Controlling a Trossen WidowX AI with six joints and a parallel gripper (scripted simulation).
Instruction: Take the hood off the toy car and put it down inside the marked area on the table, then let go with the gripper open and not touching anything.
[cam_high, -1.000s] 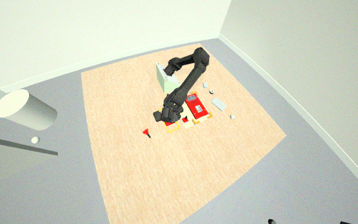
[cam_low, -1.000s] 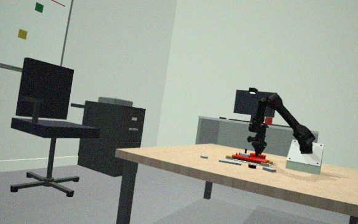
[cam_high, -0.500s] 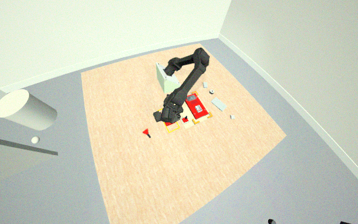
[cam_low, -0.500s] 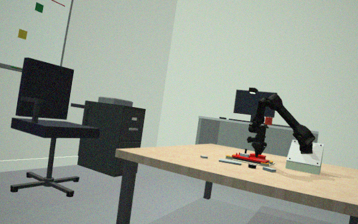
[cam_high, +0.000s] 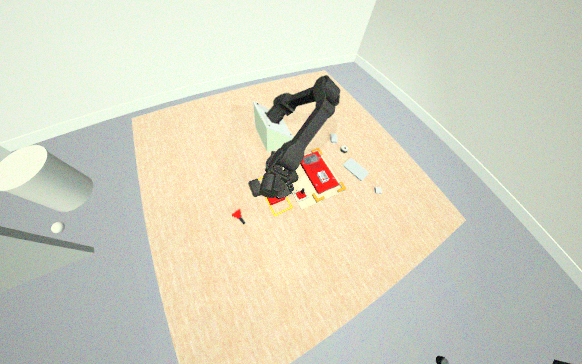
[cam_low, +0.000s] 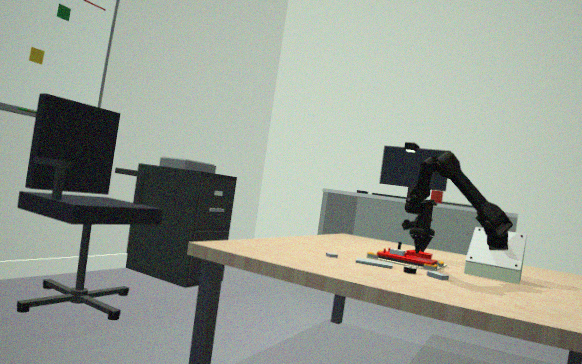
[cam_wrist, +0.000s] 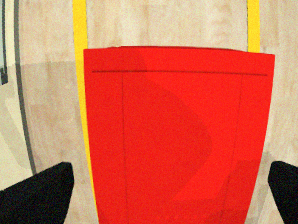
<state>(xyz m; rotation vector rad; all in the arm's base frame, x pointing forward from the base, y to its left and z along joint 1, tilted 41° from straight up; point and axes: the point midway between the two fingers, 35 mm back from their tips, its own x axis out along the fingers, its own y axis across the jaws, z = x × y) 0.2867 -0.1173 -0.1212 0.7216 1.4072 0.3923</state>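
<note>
Right now the hood is 10 mm below my gripper tip. From my gripper tip the other things lie so: wheel: 440 mm to the left, 10 mm below, 10 mm behind.
</note>
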